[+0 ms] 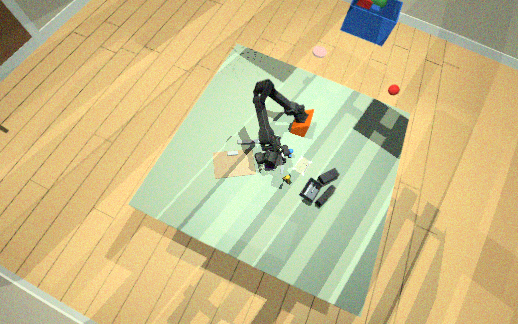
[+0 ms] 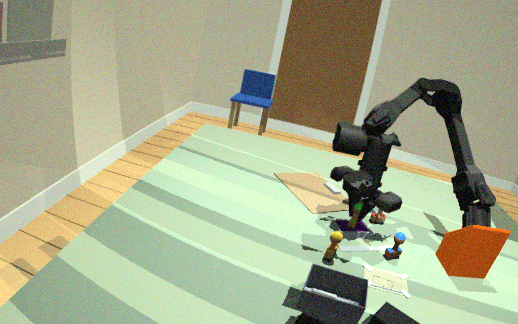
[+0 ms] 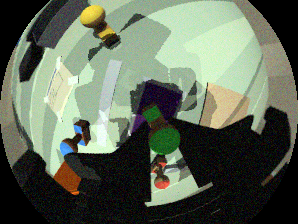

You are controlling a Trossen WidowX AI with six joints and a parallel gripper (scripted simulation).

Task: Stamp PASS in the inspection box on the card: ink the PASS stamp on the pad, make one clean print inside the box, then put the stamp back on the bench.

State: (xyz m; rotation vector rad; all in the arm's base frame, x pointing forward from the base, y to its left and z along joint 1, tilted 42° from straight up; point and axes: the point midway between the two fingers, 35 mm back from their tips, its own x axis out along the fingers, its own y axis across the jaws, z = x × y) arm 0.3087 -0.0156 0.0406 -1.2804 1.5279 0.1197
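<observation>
Now: the purple ink pad 30 mm below my gripper tip. From my gripper tip the other things lie so: blue-knobbed stamp (100 mm behind, 70 mm to the left, 20 mm below); then red-knobbed stamp (80 mm behind, 80 mm to the right, 20 mm below); then green-knobbed stamp (right at my gripper tip).
</observation>
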